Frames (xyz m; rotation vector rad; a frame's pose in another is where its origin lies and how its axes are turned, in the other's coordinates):
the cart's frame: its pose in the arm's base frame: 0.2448 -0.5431 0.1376 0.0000 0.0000 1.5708
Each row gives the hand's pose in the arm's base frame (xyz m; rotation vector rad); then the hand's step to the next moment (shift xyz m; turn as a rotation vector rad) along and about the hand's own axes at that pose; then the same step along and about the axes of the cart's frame.
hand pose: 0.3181 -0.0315 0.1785 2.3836 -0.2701 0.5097
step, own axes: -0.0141 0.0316 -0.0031 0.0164 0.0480 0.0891
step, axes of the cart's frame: -0.0209 0.0238 0.0144 -0.0956 -0.0250 -0.0272
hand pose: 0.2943 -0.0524 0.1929 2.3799 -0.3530 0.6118
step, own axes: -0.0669 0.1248 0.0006 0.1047 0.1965 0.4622
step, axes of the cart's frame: -0.0883 0.1063 0.0309 -0.4583 -0.1672 -0.1587
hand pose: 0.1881 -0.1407 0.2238 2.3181 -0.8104 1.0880
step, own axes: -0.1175 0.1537 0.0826 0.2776 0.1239 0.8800
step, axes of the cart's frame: -0.1249 0.1201 -0.1193 -0.7159 -0.5269 -0.2768
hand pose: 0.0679 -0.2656 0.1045 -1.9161 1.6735 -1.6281
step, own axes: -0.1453 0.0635 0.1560 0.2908 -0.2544 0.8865
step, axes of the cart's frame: 0.0062 -0.1041 -0.1965 -0.5853 -0.7696 -0.0171
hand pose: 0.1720 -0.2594 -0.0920 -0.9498 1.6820 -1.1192
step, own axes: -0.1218 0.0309 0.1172 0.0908 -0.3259 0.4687
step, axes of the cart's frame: 0.0884 -0.1455 -0.0232 -0.3098 -0.4505 0.1876
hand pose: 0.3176 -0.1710 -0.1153 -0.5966 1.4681 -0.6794
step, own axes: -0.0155 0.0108 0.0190 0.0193 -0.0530 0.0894
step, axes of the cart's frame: 0.0178 -0.0197 0.0032 -0.0543 -0.0864 0.0278
